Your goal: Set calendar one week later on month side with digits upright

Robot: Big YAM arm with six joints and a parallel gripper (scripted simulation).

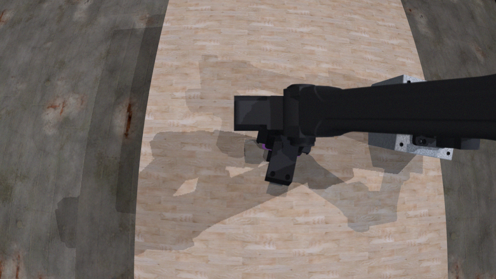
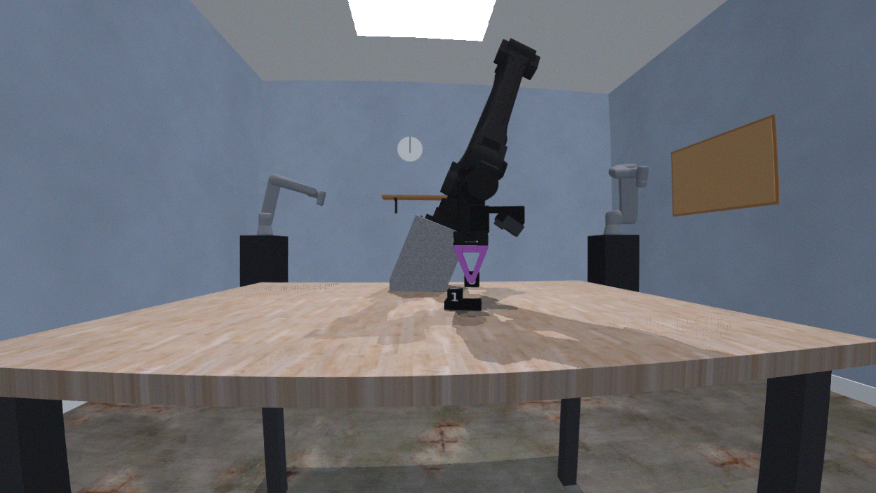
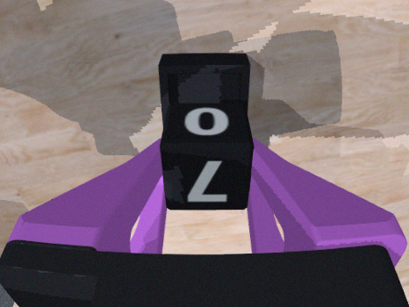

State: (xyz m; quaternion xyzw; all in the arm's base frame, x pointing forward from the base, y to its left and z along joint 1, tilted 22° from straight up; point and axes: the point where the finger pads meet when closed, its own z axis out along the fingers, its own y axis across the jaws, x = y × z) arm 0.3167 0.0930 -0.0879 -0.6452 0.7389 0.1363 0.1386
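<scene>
The black cube is right at my hand. The rest, counted from my hand: black tray 50 mm below, 20 mm to the right.
</scene>
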